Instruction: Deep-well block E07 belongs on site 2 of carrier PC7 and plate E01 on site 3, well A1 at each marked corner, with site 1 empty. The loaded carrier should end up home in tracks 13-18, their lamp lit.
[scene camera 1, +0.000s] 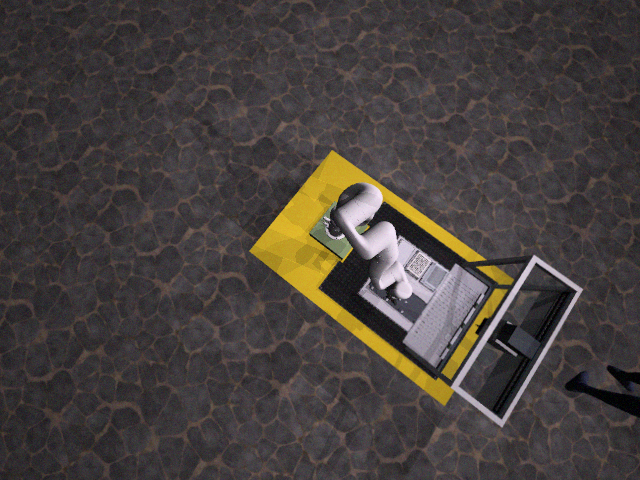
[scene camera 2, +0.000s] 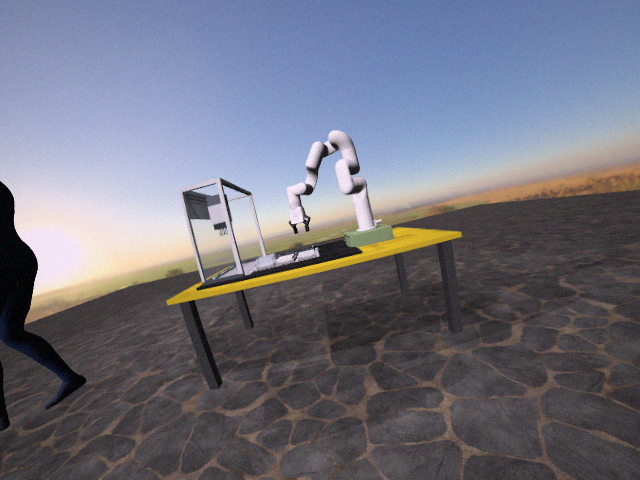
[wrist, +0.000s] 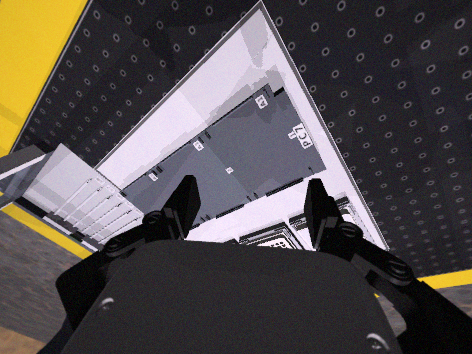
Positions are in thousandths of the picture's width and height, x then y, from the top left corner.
My gripper (wrist: 531, 541) is open, with nothing in its grasp. Also in view: a grey carrier (scene camera 1: 643, 643).
The grey carrier also shows in the wrist view (wrist: 554, 417).
